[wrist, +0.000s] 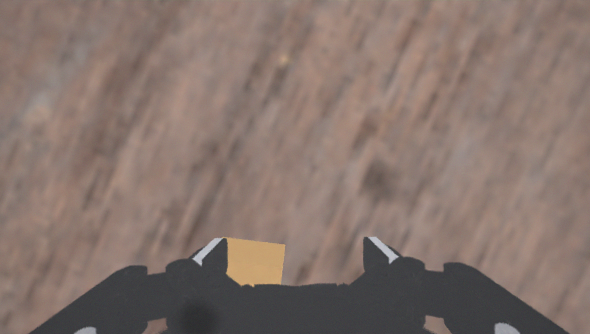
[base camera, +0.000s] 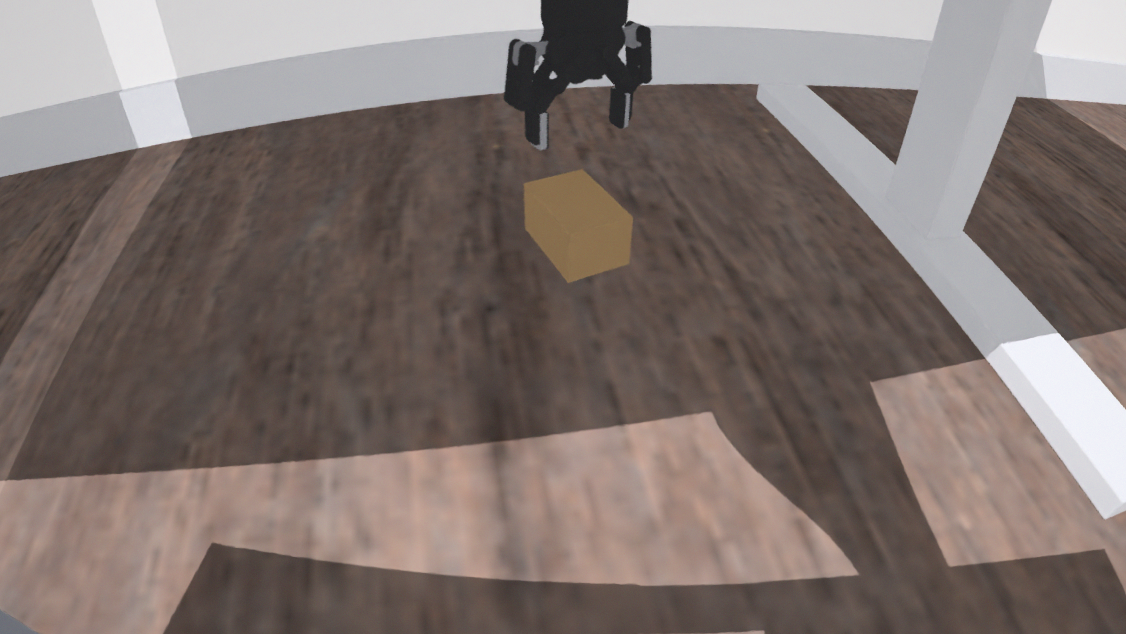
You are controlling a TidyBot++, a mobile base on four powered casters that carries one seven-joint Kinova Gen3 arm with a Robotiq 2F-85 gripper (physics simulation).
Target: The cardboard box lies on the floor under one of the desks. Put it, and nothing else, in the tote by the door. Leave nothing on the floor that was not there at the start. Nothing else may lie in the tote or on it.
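Frame: origin at the arm's base, x left, y ahead, z down, level; metres.
Seen in the pictures: gripper, fingertip midpoint: (wrist: 295,252) (base camera: 580,135).
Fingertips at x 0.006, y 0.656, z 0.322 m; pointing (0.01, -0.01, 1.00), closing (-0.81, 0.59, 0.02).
A point is followed by its place in that frame.
The cardboard box (base camera: 579,224) @(z 0.346, x 0.004, y 0.540 m) (wrist: 255,262) @(z 0.350, x 0.020, y 0.623 m), a small plain tan block, sits on the wooden floor in the shade. My gripper (base camera: 581,132) @(z 0.322, x 0.006, y 0.656 m) (wrist: 295,252) @(z 0.322, x 0.006, y 0.656 m) is open and empty, pointing down above the floor. In the base camera view its fingertips show above and behind the box, apart from it. In the wrist view the box shows at the bottom, close beside the left finger and left of the middle between the fingers; its lower part is hidden behind the gripper body. The tote does not show in these views.
A pale desk leg (base camera: 957,118) @(z 0.244, x -0.339, y 0.601 m) stands on a long foot bar (base camera: 957,275) @(z 0.371, x -0.356, y 0.531 m) to the right of the box, running toward the front right. A pale grey baseboard (base camera: 330,70) @(z 0.332, x 0.345, y 0.888 m) and wall run behind the box and gripper. Patches of light fall on the wooden floor (base camera: 472,504) @(z 0.396, x 0.064, y 0.307 m) in front.
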